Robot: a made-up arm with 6 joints.
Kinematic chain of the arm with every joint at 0, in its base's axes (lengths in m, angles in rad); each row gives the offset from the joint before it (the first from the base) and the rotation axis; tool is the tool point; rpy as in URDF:
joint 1: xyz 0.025 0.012 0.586 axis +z
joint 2: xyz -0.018 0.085 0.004 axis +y
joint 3: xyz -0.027 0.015 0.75 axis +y
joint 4: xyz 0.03 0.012 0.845 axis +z
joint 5: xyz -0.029 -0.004 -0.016 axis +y
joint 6: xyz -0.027 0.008 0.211 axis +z
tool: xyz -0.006 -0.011 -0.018 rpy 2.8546 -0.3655 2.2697
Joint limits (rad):
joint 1: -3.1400..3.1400
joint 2: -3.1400..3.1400
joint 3: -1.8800..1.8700
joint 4: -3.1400..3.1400
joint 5: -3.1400..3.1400
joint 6: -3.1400..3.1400
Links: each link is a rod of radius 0.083 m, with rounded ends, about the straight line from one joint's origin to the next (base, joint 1, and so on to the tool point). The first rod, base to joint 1, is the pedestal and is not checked.
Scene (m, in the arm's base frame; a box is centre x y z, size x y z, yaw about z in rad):
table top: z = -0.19
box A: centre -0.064 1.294 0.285 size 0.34 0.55 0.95 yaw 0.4
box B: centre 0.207 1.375 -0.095 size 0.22 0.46 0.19 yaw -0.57
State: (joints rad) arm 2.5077 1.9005 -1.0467 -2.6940 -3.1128 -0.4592
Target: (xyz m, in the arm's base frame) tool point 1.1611 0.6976 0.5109
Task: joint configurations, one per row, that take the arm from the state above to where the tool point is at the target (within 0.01 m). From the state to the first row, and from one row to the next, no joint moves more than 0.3 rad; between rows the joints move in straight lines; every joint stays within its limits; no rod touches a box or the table.
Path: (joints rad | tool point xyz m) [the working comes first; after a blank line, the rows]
Joints at the target: 0.4591 1.8983 -0.5776 -2.6820 -3.1400 -0.4742
Straight joint move there: touches box A.

1: 2.3899 1.6143 -0.9092 -2.5936 -2.9406 -0.3749 | -0.9302 0.7243 1.0305
2: 2.2720 1.3282 -0.7717 -2.4932 -2.7685 -0.2907 | -0.8082 0.7576 1.2945
3: 2.1542 1.0420 -0.6342 -2.3927 -2.5963 -0.2064 | -0.6585 0.7144 1.5453
4: 2.0364 0.7559 -0.4967 -2.2923 -2.4241 -0.1222 | -0.5044 0.5896 1.7647
5: 1.9185 0.4697 -0.3592 -2.1919 -2.2520 -0.0379 | -0.3711 0.3877 1.9355
6: 1.6266 0.7555 -0.4029 -2.2899 -2.4296 -0.1252 | -0.2330 0.8071 1.7362
7: 1.3348 1.0412 -0.4466 -2.3879 -2.6072 -0.2124 | 0.0949 1.0826 1.4722
8: 1.0429 1.3269 -0.4902 -2.4860 -2.7848 -0.2997 | 0.5099 1.1492 1.1661
9: 0.7510 1.6126 -0.5339 -2.5840 -2.9624 -0.3869 | 0.8971 1.0036 0.8395
10: 0.4591 1.8983 -0.5776 -2.6820 -3.1400 -0.4742 | 1.1611 0.6976 0.5109

